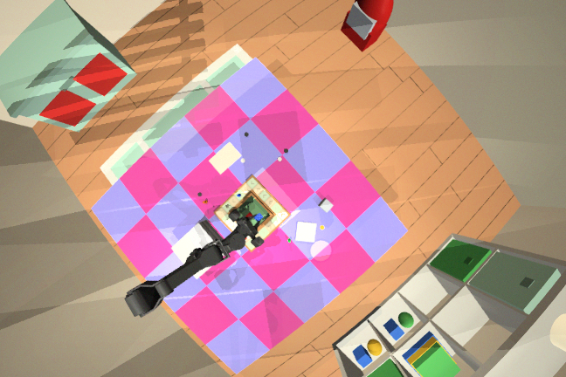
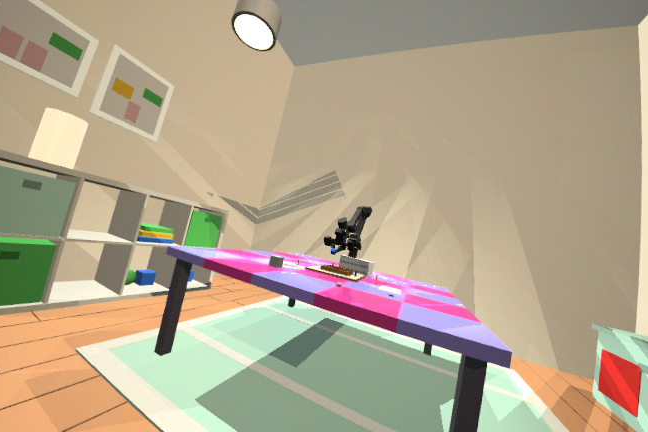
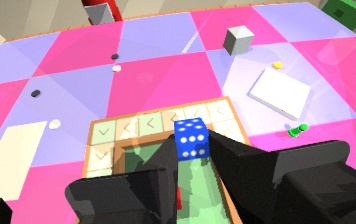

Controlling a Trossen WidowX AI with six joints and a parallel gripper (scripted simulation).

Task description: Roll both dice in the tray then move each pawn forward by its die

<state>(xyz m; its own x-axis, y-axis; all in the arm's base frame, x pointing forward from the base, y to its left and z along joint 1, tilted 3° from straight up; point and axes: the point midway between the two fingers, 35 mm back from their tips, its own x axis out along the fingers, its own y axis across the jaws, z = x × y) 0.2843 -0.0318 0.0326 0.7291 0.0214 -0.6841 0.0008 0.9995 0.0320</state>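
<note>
Right now the red pawn is 15 cm behind my gripper tip, 9 cm below it and 4 cm to the right of it. Round my gripper tip: grey block (28 cm ahead, 18 cm to the right, 10 cm below); blue pawn (15 cm to the left, 9 cm below, 2 cm behind); green peg (20 cm to the right, 10 cm below, 2 cm ahead).
</note>
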